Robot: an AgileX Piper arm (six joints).
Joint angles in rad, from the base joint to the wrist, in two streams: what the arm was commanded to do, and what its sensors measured. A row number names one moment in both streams.
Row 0, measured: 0.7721 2.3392 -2.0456 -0.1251 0.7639 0.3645
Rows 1 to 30, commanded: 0.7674 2.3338 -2.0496 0.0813 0.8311 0.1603; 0.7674 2.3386 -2.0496 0.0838 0.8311 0.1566; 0.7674 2.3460 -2.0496 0.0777 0.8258 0.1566; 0.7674 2.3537 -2.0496 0.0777 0.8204 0.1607; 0.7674 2.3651 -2.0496 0.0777 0.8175 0.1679; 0.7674 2.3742 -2.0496 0.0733 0.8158 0.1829; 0.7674 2.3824 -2.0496 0.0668 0.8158 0.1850; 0.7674 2.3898 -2.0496 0.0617 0.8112 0.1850; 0.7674 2.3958 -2.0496 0.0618 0.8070 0.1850; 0.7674 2.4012 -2.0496 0.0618 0.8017 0.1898; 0.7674 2.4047 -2.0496 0.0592 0.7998 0.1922; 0.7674 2.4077 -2.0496 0.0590 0.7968 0.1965; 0.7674 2.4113 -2.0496 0.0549 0.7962 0.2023; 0.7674 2.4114 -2.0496 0.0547 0.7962 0.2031; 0.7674 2.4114 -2.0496 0.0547 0.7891 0.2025; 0.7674 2.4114 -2.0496 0.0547 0.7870 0.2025; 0.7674 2.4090 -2.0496 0.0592 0.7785 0.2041; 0.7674 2.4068 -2.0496 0.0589 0.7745 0.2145; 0.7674 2.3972 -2.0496 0.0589 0.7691 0.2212; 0.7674 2.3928 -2.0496 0.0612 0.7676 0.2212; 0.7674 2.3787 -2.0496 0.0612 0.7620 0.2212; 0.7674 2.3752 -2.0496 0.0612 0.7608 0.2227; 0.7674 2.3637 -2.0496 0.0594 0.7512 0.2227; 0.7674 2.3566 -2.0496 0.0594 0.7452 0.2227; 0.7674 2.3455 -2.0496 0.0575 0.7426 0.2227; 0.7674 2.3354 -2.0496 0.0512 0.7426 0.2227; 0.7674 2.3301 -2.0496 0.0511 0.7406 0.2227; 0.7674 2.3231 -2.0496 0.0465 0.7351 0.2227; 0.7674 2.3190 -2.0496 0.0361 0.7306 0.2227; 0.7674 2.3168 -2.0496 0.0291 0.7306 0.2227
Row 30, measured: 0.7721 2.3406 -2.0456 0.0617 0.7451 0.2245
